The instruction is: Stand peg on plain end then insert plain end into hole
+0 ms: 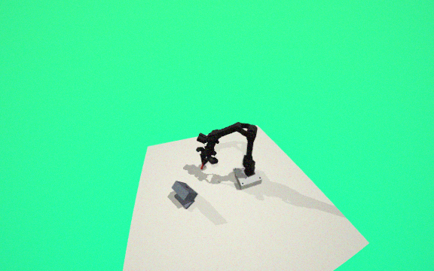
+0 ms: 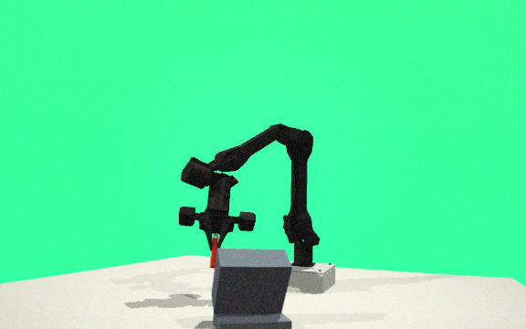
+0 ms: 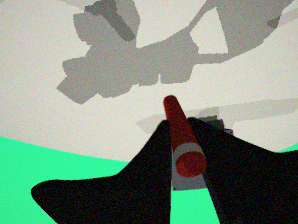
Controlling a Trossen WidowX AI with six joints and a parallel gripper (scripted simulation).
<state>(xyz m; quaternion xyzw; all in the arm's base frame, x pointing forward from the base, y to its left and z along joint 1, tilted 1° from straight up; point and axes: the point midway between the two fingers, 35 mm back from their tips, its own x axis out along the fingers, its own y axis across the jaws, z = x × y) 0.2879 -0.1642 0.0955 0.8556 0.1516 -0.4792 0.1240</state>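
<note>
The grey sloped panel is 17 cm ahead of my gripper tip, 14 cm to the left of it and 3 cm below it. Round my gripper tip: red peg: 1 cm behind, 1 cm above.
</note>
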